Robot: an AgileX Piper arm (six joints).
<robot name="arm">
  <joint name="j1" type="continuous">
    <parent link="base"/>
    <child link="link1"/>
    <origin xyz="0 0 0.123" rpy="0 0 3.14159"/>
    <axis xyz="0 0 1"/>
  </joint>
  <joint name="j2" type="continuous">
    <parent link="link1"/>
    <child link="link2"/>
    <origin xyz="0 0 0" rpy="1.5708 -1.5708 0"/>
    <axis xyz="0 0 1"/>
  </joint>
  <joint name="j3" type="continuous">
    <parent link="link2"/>
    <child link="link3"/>
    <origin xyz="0.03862 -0.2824 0" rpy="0 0 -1.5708"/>
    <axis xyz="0 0 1"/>
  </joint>
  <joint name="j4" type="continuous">
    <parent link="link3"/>
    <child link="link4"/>
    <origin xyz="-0.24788 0.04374 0" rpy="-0.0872 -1.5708 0"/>
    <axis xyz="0 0 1"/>
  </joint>
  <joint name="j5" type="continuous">
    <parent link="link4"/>
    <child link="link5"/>
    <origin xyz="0 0 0" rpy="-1.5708 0 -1.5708"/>
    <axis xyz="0 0 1"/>
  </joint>
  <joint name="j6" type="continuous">
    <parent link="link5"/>
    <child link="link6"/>
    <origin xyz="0 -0.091 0" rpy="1.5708 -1.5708 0"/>
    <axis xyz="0 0 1"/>
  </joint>
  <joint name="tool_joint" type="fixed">
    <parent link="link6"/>
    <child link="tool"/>
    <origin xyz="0 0 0" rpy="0 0 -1.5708"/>
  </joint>
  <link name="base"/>
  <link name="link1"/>
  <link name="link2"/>
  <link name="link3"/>
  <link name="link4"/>
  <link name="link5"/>
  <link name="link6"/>
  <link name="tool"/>
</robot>
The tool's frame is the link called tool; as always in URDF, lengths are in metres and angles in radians. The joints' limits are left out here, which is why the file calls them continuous.
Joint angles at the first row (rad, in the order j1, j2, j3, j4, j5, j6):
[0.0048 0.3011 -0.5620 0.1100 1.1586 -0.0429]
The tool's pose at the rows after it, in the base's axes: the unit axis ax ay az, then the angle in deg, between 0 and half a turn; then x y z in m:
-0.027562, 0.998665, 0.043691, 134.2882, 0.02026, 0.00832, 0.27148
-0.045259, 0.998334, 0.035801, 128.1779, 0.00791, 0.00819, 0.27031
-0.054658, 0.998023, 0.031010, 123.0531, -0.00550, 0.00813, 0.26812
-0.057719, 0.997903, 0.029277, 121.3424, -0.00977, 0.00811, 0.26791
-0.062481, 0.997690, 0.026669, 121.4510, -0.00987, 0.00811, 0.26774
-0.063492, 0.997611, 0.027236, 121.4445, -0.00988, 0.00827, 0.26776
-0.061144, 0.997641, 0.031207, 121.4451, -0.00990, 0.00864, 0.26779
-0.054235, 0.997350, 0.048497, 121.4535, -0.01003, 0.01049, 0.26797
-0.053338, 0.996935, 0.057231, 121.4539, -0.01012, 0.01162, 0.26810
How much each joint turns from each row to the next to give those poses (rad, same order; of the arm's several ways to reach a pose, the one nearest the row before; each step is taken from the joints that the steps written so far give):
[0.0001 -0.0925 0.0515 -0.0114 0.0047 -0.0084]
[0.0000 -0.0982 0.0140 0.0001 -0.0213 -0.0320]
[-0.0001 -0.0970 0.0083 0.0000 -0.0005 -0.0139]
[0.0000 -0.0295 0.0001 0.0001 -0.0002 -0.0044]
[0.0001 0.0000 0.0000 -0.0001 0.0021 -0.0093]
[-0.0001 0.0000 -0.0001 0.0019 0.0000 -0.0019]
[0.0000 0.0000 0.0001 0.0045 0.0000 0.0050]
[0.0000 0.0000 0.0000 0.0225 0.0000 0.0159]
[0.0000 0.0000 -0.0001 0.0138 0.0000 0.0031]

